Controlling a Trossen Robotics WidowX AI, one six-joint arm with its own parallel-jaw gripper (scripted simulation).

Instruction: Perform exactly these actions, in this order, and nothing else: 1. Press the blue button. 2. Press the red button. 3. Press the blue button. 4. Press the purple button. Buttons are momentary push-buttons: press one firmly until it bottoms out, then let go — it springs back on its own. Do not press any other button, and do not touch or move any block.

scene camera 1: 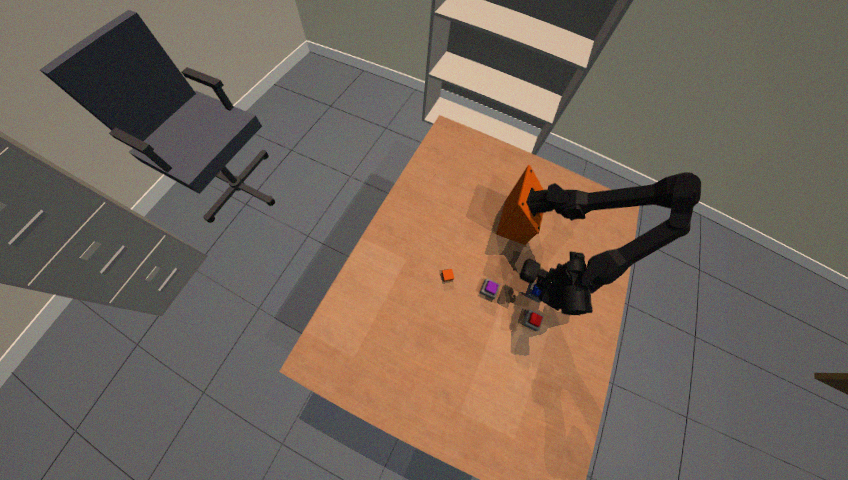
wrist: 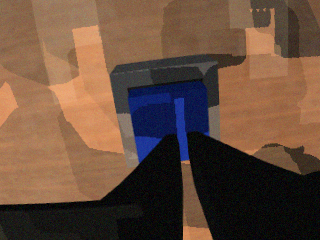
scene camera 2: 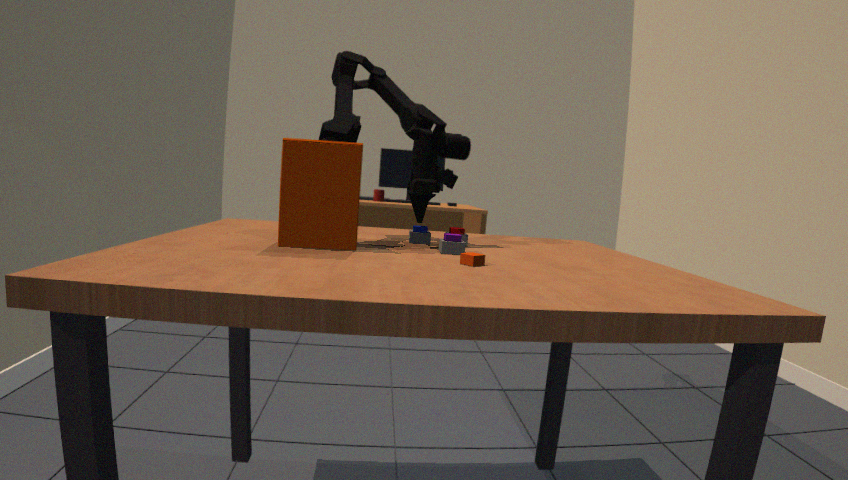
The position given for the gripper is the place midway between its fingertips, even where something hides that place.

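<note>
Shut and holding nothing, the gripper [scene camera 2: 419, 222] appears in further views too: the gripper [scene camera 1: 539, 288] and, at the wrist, the gripper [wrist: 182, 144]. A blue button [wrist: 179, 108] is also visible.
</note>
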